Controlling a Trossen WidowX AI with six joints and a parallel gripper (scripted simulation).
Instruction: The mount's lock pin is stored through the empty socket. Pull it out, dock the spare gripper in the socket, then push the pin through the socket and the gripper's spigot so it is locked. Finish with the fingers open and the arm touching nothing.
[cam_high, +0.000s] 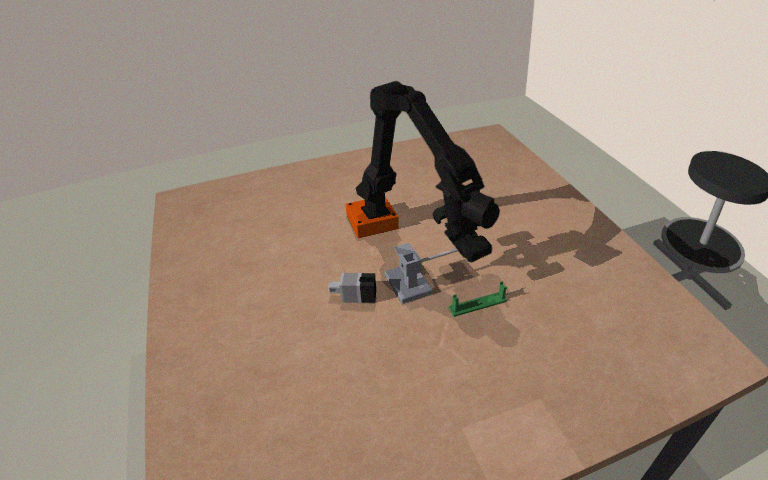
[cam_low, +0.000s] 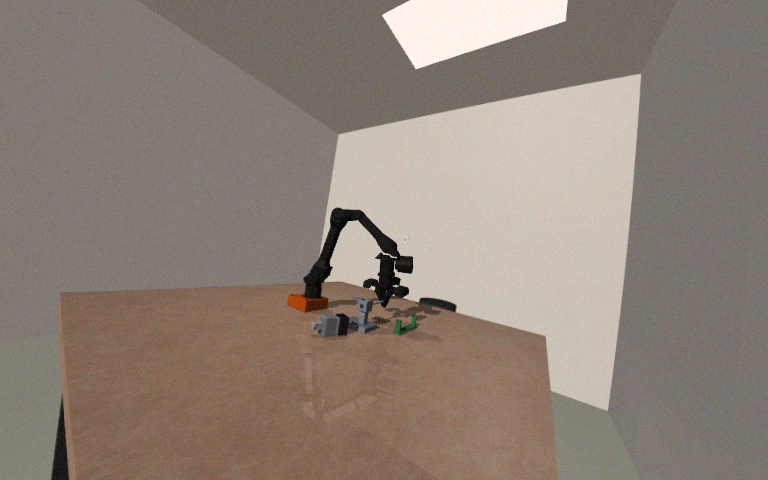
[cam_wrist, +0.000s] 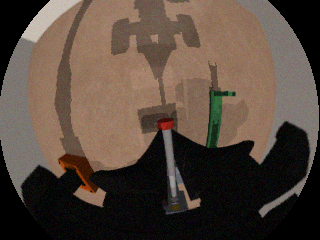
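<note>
My gripper tip is 120 mm short of the green cradle, 20 mm to the left of it and 30 mm above it. Round my gripper tip: spare gripper: 40 mm behind, 280 mm to the right, 20 mm below; grey mount: 10 mm behind, 140 mm to the right.
</note>
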